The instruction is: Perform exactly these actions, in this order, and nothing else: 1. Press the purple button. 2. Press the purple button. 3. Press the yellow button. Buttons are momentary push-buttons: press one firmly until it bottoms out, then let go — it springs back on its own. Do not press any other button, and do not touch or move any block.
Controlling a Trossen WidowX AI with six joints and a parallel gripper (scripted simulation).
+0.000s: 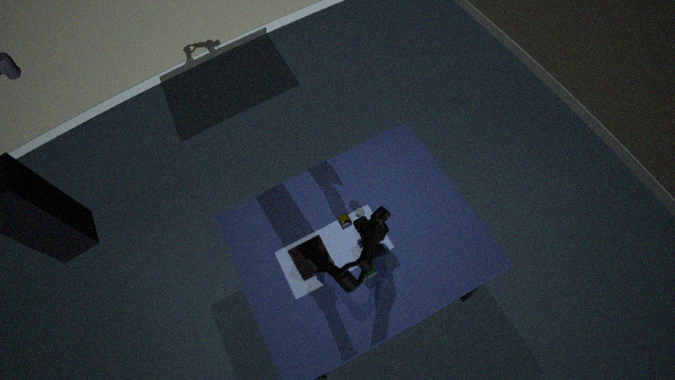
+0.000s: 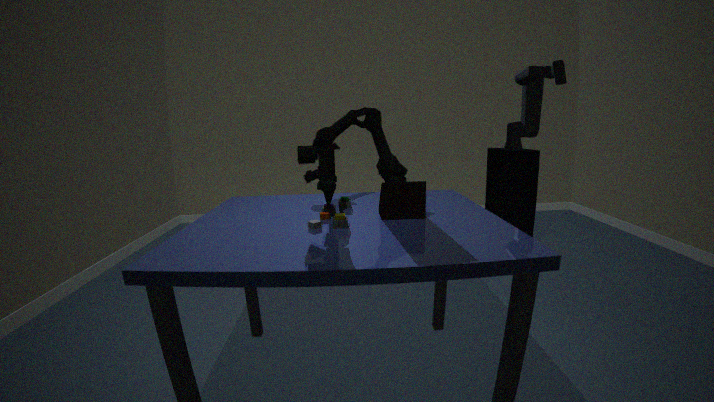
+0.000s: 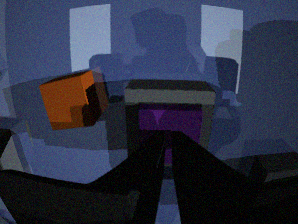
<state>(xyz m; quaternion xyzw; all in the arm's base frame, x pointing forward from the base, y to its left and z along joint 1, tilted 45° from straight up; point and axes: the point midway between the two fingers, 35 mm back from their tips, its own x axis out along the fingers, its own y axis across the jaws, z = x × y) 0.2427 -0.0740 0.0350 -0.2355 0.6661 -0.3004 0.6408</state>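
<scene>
The purple button lies 1 cm below my gripper tip. From my gripper tip the other things lie so: green button (7 cm behind, 10 cm to the right); then orange block (2 cm ahead, 6 cm to the left, 2 cm below); then yellow button (3 cm behind, 17 cm to the left).
</scene>
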